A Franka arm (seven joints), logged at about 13 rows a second.
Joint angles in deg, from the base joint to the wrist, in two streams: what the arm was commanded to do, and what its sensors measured. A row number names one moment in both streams.
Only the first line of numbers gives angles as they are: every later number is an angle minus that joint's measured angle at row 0.
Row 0, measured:
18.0 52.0 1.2 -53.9 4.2 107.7 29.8
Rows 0 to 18, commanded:
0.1 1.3 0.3 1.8 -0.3 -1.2 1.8
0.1 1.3 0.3 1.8 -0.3 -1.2 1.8
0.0 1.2 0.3 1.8 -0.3 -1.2 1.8
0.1 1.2 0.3 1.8 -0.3 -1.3 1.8
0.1 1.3 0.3 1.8 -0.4 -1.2 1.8
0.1 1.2 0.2 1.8 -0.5 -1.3 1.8
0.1 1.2 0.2 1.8 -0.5 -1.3 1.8
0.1 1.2 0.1 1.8 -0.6 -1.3 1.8
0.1 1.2 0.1 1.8 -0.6 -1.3 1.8
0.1 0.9 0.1 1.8 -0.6 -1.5 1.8
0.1 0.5 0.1 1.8 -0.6 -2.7 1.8
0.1 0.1 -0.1 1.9 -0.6 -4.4 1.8
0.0 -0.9 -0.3 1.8 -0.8 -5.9 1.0
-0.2 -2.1 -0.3 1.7 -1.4 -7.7 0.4
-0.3 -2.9 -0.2 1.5 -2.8 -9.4 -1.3
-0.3 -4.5 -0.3 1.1 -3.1 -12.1 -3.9
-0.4 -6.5 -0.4 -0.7 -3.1 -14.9 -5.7
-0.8 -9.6 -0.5 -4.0 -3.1 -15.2 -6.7
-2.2 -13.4 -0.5 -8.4 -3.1 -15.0 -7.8
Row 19, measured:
-0.7 -5.5 -0.3 0.7 -2.4 -14.6 -4.6
